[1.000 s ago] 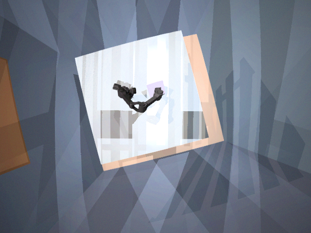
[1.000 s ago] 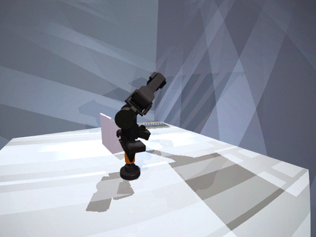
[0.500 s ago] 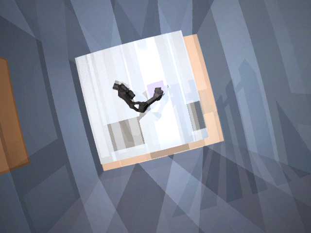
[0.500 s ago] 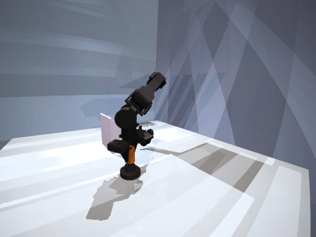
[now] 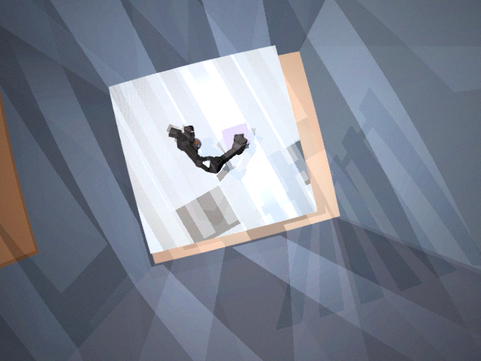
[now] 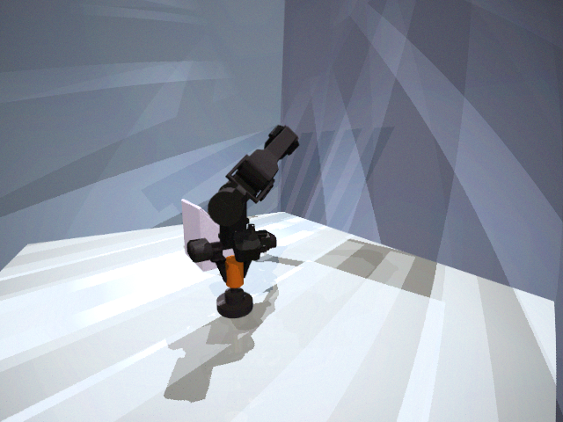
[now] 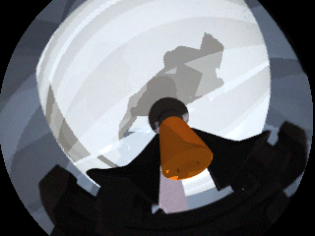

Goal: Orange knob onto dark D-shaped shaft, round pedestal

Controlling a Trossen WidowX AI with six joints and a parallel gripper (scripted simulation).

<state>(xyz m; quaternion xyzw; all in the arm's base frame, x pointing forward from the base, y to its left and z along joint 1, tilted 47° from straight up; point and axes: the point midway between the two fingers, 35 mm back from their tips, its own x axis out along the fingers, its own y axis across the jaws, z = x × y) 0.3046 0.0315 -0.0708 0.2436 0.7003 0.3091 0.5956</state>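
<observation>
My gripper tip is now 2 cm below the orange knob. Round my gripper tip: dark round pedestal 4 cm below.
</observation>
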